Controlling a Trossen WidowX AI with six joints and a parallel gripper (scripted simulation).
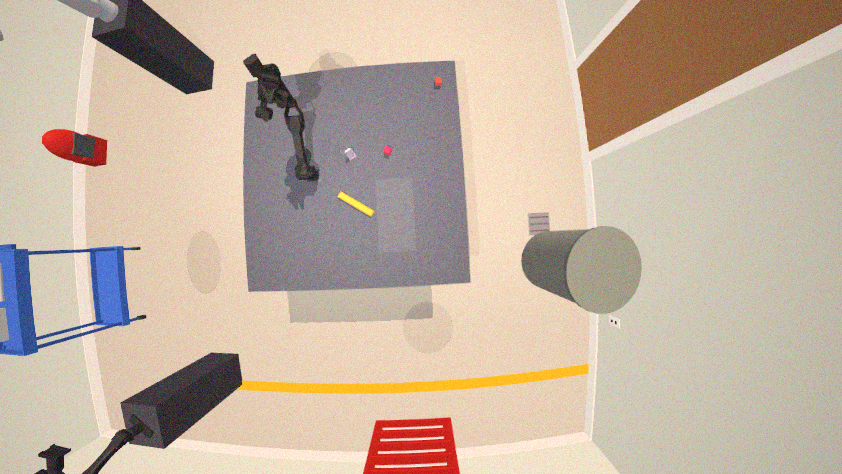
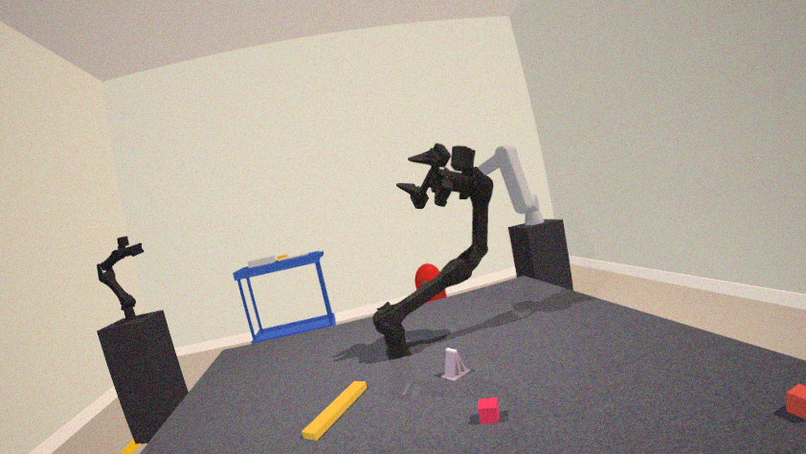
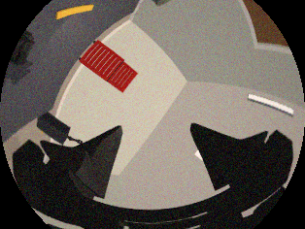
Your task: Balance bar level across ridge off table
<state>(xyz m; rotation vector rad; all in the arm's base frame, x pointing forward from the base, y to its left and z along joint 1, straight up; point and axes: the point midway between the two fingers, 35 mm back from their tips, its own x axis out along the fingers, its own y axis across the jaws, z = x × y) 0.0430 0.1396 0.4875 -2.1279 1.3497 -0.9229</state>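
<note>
The bar is 19 cm ahead of my gripper tip, 29 cm to the right of it and 49 cm below it. Round my gripper tip: pink cube (38 cm ahead, 1 cm to the right, 48 cm below).
</note>
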